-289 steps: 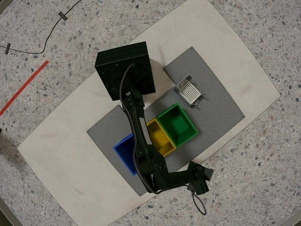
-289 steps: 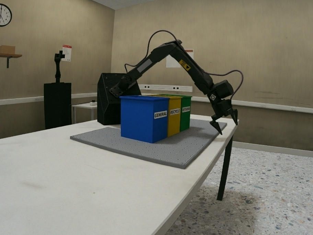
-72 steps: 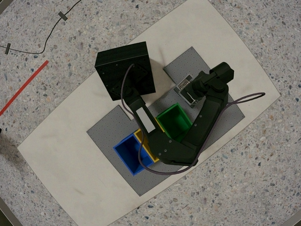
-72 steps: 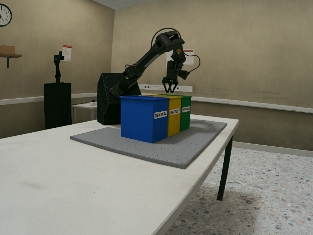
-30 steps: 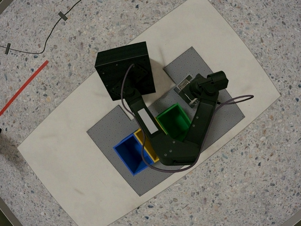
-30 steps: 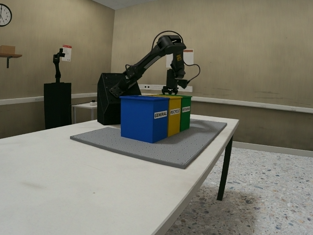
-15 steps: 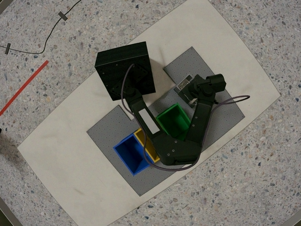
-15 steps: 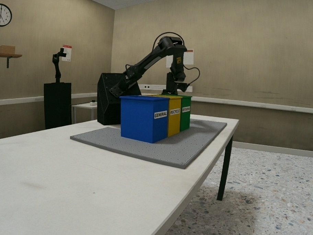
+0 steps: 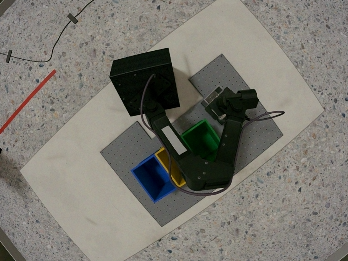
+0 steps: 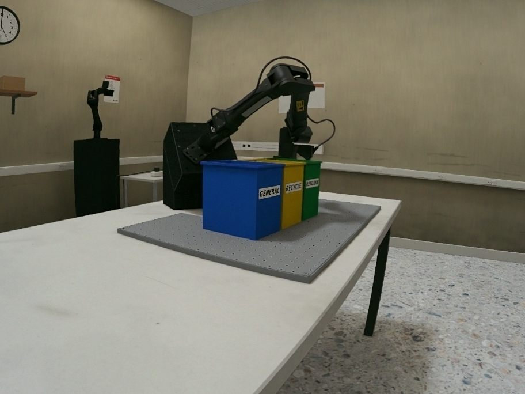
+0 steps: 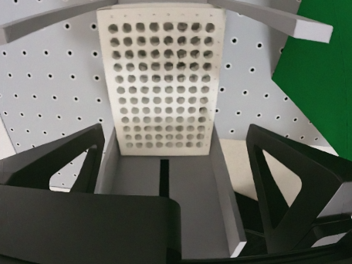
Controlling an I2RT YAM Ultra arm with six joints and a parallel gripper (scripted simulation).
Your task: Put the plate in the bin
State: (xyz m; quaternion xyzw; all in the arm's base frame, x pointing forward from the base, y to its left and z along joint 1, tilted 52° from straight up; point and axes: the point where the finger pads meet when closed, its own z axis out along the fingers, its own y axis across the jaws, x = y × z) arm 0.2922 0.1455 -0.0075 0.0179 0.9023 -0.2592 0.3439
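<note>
Right now the 96-well plate is 5 cm below my hand, 1 cm to the left of it and 1 cm ahead of it. Also, from my hand: green returns bin 19 cm to the right, 3 cm ahead; yellow bin 31 cm to the right, 3 cm behind; blue bin 42 cm to the right, 8 cm behind.
</note>
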